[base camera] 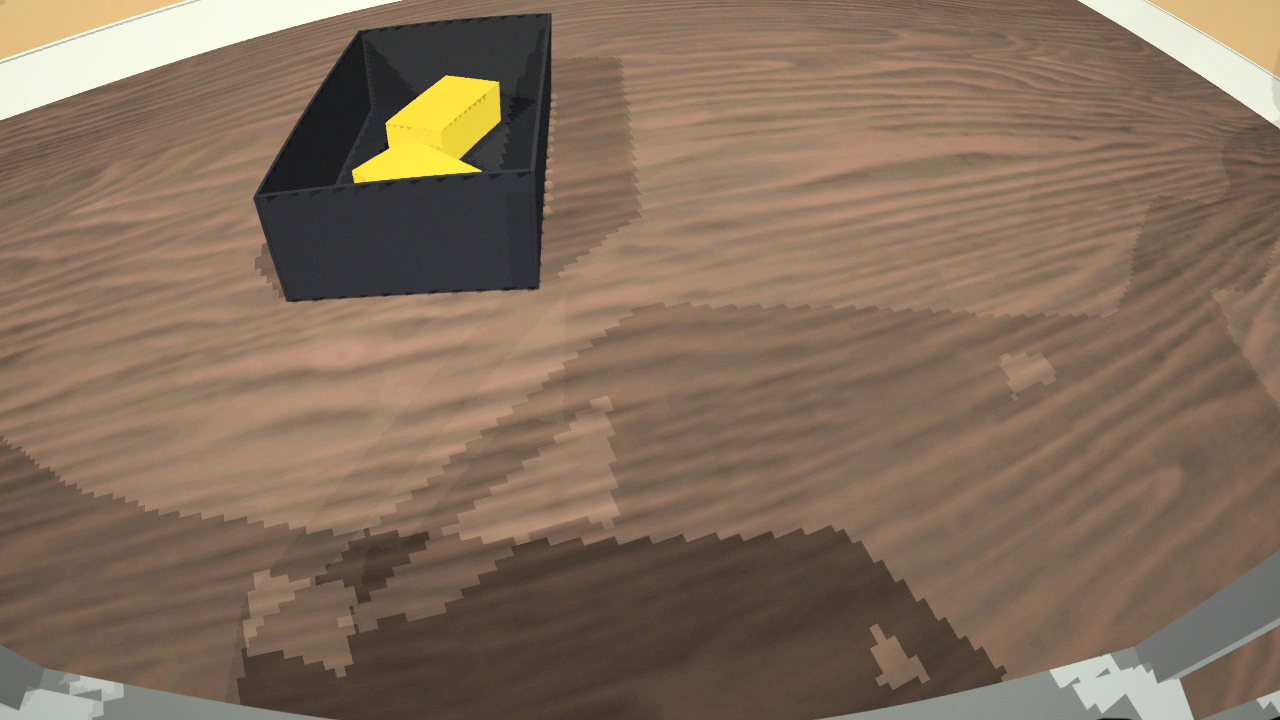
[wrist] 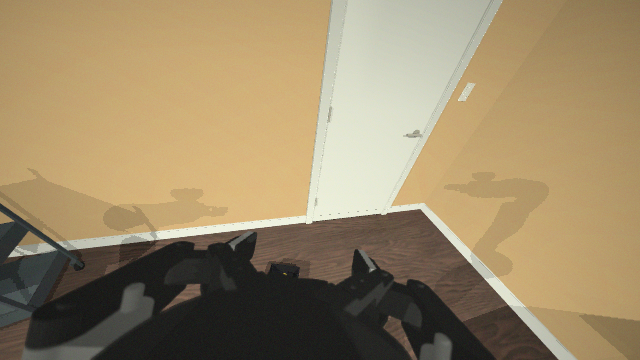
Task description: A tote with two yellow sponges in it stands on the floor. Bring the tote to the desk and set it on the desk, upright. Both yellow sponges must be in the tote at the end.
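Frame: origin at the arm's base, x ahead, y left, z up, level; centimetres.
Where they show: gripper, fingertip midpoint: [wrist: 304, 251].
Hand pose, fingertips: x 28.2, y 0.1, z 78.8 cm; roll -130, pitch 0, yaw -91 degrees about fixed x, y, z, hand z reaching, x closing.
Observation:
Things, the pixels of their top centre, and the offset from my fingertips.
- black open-topped tote, top centre: [base camera: 423, 81] [wrist: 280, 288] dz -108.4, dx +34.7, dy +13.3 cm
- block-shaped sponge, top centre: [base camera: 443, 101] dz -113.6, dx +40.7, dy +13.1 cm
A black open-topped tote [base camera: 407, 237] [wrist: 292, 270] stands upright on the wooden floor, left of centre near the top of the base camera view. Two yellow sponges lie inside it: one block-shaped sponge [base camera: 443, 111] towards the back, and one sponge [base camera: 411, 165] partly hidden by the near wall. In the wrist view the tote is small and far below, partly hidden by the gripper's body, with a bit of yellow inside. My gripper [wrist: 304, 251] is open and empty, high above the floor, its fingers wide apart. The desk does not show in either view.
In the wrist view, a grey cart [wrist: 41, 232] stands at the left edge by the orange wall [wrist: 165, 100]. A white door [wrist: 385, 100] with a handle is behind the tote, and another wall [wrist: 575, 150] runs along the right. White baseboards [base camera: 179, 53] edge the floor.

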